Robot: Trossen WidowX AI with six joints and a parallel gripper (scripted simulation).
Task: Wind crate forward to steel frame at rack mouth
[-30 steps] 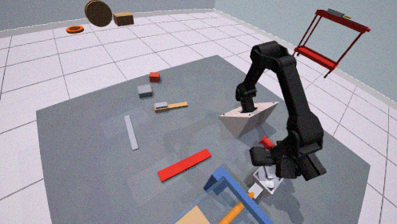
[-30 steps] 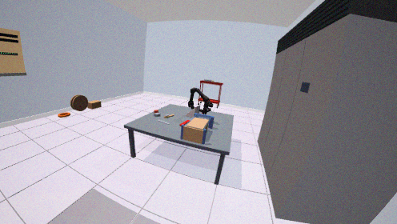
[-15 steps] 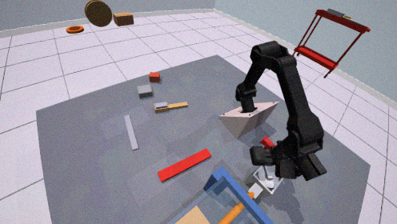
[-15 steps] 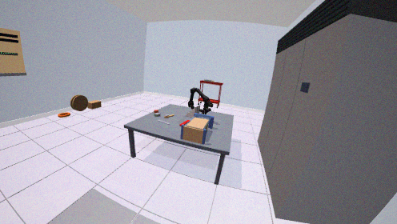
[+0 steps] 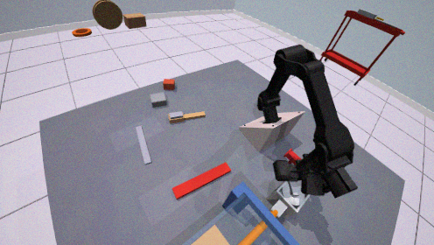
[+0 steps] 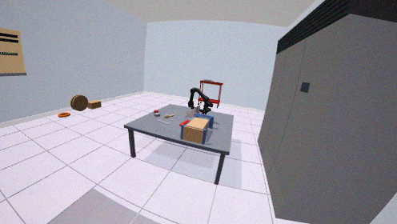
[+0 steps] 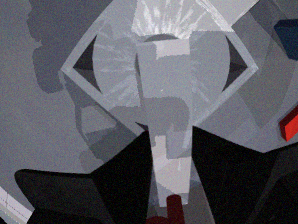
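My gripper tip is now 40 mm past the red knob, 40 mm to the left of it and 50 mm below it. The rest, counted from my gripper tip: hand winch (20 mm ahead, 30 mm to the left, 60 mm below); winch handle (10 mm behind, 10 mm to the right, 20 mm above); blue frame (190 mm ahead, 20 mm to the left, 20 mm above).
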